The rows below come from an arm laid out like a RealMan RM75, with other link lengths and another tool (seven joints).
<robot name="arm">
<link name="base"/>
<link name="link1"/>
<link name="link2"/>
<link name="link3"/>
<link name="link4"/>
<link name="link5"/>
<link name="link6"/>
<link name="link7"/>
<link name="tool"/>
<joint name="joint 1" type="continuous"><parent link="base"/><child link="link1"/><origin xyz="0 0 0.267" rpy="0 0 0"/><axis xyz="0 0 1"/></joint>
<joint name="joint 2" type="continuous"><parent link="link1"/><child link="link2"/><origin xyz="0 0 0" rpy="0 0 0"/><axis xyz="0 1 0"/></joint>
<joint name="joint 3" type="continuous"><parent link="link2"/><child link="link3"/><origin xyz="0 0 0.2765" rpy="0 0 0"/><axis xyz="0 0 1"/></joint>
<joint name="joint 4" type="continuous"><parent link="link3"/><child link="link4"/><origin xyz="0 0 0" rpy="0 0 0"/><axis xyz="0 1 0"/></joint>
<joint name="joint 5" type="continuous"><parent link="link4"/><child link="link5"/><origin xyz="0 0 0.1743" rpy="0 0 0"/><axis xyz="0 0 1"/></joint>
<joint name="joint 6" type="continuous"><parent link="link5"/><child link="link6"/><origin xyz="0 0 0" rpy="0 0 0"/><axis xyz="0 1 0"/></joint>
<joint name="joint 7" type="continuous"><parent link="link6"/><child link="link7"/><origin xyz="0 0 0.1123" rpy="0 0 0"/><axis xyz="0 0 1"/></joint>
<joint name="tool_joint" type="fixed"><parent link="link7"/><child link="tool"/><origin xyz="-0.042 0.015 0.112" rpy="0 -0.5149 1.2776"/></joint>
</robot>
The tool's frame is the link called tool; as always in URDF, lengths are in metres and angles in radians. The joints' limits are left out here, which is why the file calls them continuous.
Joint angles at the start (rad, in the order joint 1, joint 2, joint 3, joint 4, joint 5, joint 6, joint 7):
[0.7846, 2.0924, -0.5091, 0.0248, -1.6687, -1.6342, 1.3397]
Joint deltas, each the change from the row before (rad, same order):
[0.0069, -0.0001, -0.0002, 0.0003, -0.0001, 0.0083, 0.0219]
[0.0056, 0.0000, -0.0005, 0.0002, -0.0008, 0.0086, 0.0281]
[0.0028, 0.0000, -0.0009, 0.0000, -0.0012, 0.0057, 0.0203]
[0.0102, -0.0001, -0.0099, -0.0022, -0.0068, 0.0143, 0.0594]
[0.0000, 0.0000, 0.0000, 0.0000, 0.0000, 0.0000, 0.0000]
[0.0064, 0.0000, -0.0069, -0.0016, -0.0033, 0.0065, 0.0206]
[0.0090, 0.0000, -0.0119, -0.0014, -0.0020, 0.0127, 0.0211]
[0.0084, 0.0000, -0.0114, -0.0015, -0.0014, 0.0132, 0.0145]
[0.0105, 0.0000, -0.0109, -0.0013, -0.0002, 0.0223, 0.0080]
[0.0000, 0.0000, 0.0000, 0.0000, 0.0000, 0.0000, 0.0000]
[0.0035, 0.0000, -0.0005, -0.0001, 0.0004, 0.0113, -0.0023]
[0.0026, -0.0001, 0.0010, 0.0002, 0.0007, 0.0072, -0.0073]
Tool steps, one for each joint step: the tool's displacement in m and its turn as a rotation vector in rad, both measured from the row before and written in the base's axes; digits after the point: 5 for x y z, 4 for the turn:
[-0.00117, 0.00257, -0.00125, -0.0175, 0.0015, -0.0090]
[-0.00057, 0.00260, -0.00152, -0.0230, 0.0028, -0.0130]
[-0.00001, 0.00154, -0.00123, -0.0172, 0.0016, -0.0097]
[-0.00097, 0.00298, -0.00491, -0.0545, -0.0016, -0.0191]
[0.00000, 0.00000, 0.00000, 0.0000, 0.0000, 0.0000]
[-0.00120, 0.00088, -0.00260, -0.0204, -0.0050, -0.0025]
[-0.00136, 0.00141, -0.00405, -0.0220, -0.0118, -0.0029]
[-0.00117, 0.00133, -0.00382, -0.0155, -0.0137, -0.0011]
[-0.00096, 0.00277, -0.00455, -0.0074, -0.0212, -0.0027]
[0.00000, 0.00000, 0.00000, 0.0000, 0.0000, 0.0000]
[0.00001, 0.00179, -0.00134, 0.0041, -0.0089, -0.0027]
[-0.00026, 0.00120, -0.00049, 0.0079, -0.0063, 0.0009]

